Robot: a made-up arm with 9 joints. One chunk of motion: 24 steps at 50 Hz.
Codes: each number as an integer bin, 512 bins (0 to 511) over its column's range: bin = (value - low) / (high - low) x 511, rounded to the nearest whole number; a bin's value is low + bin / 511 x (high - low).
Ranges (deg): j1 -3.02..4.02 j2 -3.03..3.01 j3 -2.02..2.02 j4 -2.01..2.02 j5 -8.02..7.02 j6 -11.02..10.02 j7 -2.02..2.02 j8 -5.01..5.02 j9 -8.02..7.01
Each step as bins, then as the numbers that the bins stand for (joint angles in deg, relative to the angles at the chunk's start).
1 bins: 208 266 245 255 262 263 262 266 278
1 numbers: -0.15 0.11 -0.08 0.00 -0.31 -0.19 0.05 0.21 0.16
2 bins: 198 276 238 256 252 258 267 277 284
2 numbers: -0.29 0.23 -0.14 0.01 -0.60 -0.40 0.09 0.43 0.33
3 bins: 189 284 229 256 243 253 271 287 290
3 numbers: -0.42 0.33 -0.21 0.01 -0.87 -0.60 0.12 0.62 0.51
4 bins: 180 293 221 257 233 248 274 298 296
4 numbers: -0.54 0.43 -0.27 0.02 -1.16 -0.81 0.15 0.84 0.69
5 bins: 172 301 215 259 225 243 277 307 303
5 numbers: -0.65 0.53 -0.32 0.03 -1.40 -1.01 0.17 1.02 0.89
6 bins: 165 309 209 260 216 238 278 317 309
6 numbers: -0.75 0.62 -0.37 0.04 -1.66 -1.22 0.18 1.21 1.07
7 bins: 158 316 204 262 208 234 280 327 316
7 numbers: -0.84 0.71 -0.41 0.06 -1.90 -1.39 0.19 1.41 1.27
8 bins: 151 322 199 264 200 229 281 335 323
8 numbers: -0.94 0.78 -0.45 0.07 -2.13 -1.59 0.20 1.57 1.48
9 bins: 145 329 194 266 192 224 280 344 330
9 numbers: -1.02 0.86 -0.49 0.09 -2.37 -1.80 0.19 1.74 1.69
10 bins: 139 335 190 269 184 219 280 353 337
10 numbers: -1.11 0.93 -0.52 0.11 -2.60 -2.00 0.19 1.92 1.89
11 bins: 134 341 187 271 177 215 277 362 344
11 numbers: -1.17 1.00 -0.54 0.13 -2.81 -2.17 0.17 2.10 2.10
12 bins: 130 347 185 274 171 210 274 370 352
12 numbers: -1.23 1.07 -0.56 0.15 -2.99 -2.37 0.15 2.25 2.33
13 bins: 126 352 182 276 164 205 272 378 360
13 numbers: -1.28 1.13 -0.58 0.17 -3.19 -2.58 0.13 2.41 2.57
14 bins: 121 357 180 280 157 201 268 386 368
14 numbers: -1.35 1.19 -0.60 0.20 -3.40 -2.74 0.10 2.57 2.80
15 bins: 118 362 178 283 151 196 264 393 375
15 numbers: -1.39 1.25 -0.61 0.22 -3.58 -2.95 0.07 2.70 3.01
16 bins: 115 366 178 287 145 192 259 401 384
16 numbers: -1.44 1.30 -0.61 0.25 -3.75 -3.11 0.03 2.86 3.27
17 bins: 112 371 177 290 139 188 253 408 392
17 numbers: -1.48 1.36 -0.62 0.28 -3.93 -3.28 -0.02 3.00 3.51
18 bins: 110 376 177 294 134 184 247 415 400
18 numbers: -1.50 1.41 -0.62 0.31 -4.08 -3.44 -0.07 3.14 3.75
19 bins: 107 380 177 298 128 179 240 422 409
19 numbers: -1.55 1.46 -0.62 0.34 -4.25 -3.65 -0.12 3.27 4.01
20 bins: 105 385 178 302 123 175 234 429 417
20 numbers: -1.57 1.52 -0.61 0.37 -4.40 -3.81 -0.17 3.41 4.25
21 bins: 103 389 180 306 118 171 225 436 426
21 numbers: -1.60 1.57 -0.60 0.40 -4.55 -3.98 -0.24 3.55 4.51
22 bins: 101 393 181 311 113 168 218 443 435
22 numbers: -1.63 1.62 -0.59 0.44 -4.69 -4.10 -0.30 3.69 4.77
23 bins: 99 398 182 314 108 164 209 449 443
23 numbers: -1.66 1.67 -0.58 0.47 -4.84 -4.27 -0.37 3.80 5.01
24 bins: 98 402 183 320 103 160 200 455 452
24 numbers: -1.67 1.72 -0.57 0.51 -4.99 -4.43 -0.44 3.92 5.27
